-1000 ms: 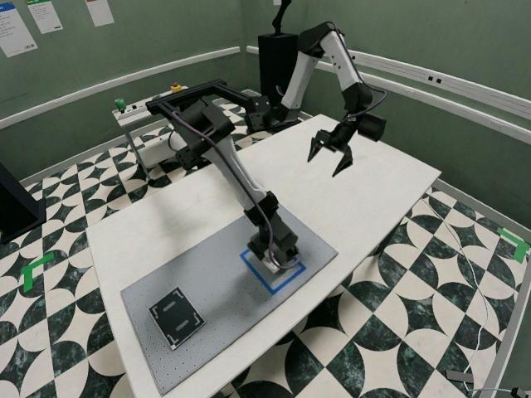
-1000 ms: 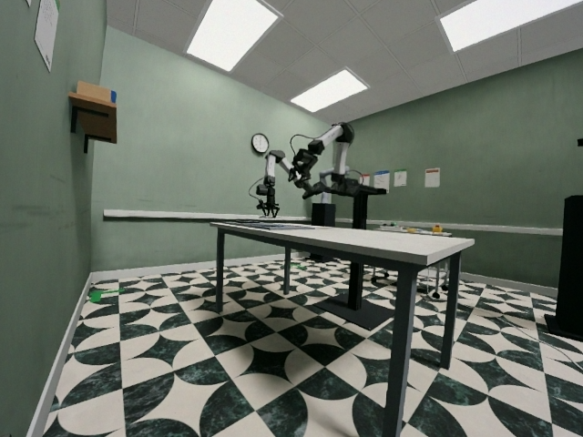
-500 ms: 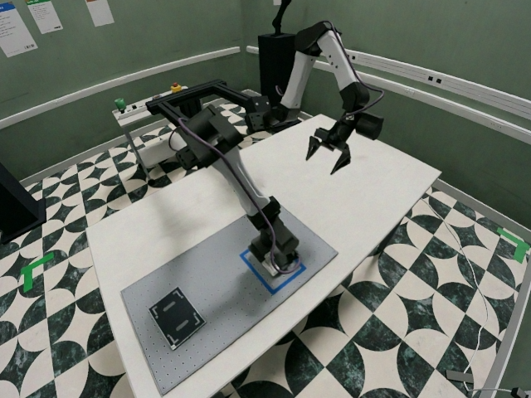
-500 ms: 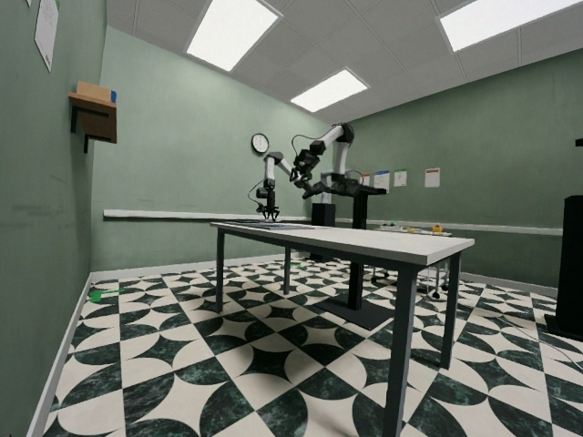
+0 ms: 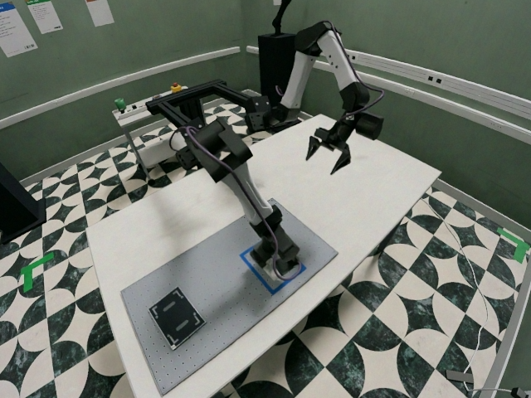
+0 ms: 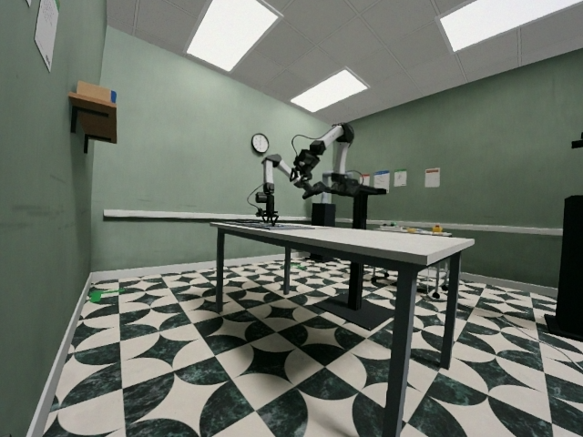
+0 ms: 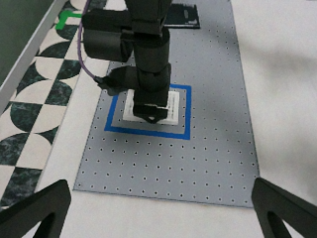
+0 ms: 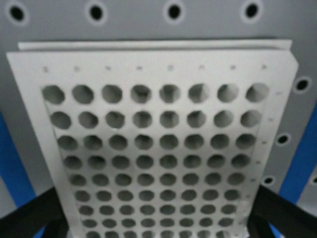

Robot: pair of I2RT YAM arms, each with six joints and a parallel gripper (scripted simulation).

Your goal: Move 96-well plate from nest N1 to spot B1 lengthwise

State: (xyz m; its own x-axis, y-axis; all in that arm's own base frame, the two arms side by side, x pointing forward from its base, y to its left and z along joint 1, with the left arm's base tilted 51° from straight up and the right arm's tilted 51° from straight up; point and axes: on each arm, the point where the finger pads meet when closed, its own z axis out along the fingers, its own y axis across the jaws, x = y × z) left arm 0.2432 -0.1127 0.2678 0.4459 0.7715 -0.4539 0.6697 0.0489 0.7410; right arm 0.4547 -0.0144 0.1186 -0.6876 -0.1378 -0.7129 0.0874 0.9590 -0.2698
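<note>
The white 96-well plate is right at my right hand. The rest, counted from my right hand: black plate nest 4 cm behind, 36 cm to the right.
</note>
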